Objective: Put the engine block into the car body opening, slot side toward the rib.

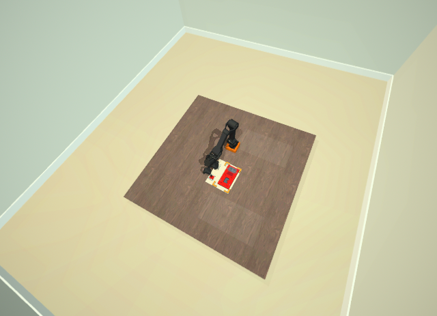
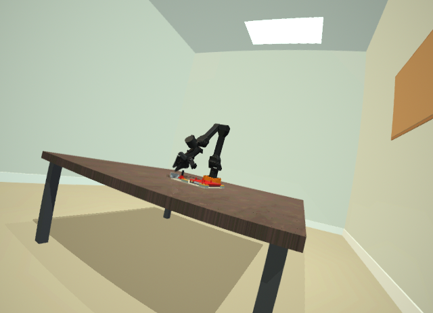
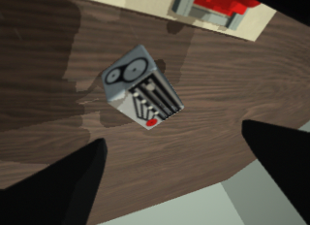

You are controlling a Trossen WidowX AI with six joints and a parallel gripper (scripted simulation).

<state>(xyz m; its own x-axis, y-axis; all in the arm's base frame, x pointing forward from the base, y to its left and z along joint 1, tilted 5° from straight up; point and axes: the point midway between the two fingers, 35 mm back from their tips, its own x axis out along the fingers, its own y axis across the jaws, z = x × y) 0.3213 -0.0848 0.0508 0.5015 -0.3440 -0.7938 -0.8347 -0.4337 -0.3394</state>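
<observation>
Right now the engine block is 40 mm below my gripper tip, 10 mm to the left of it and 10 mm behind it.
</observation>
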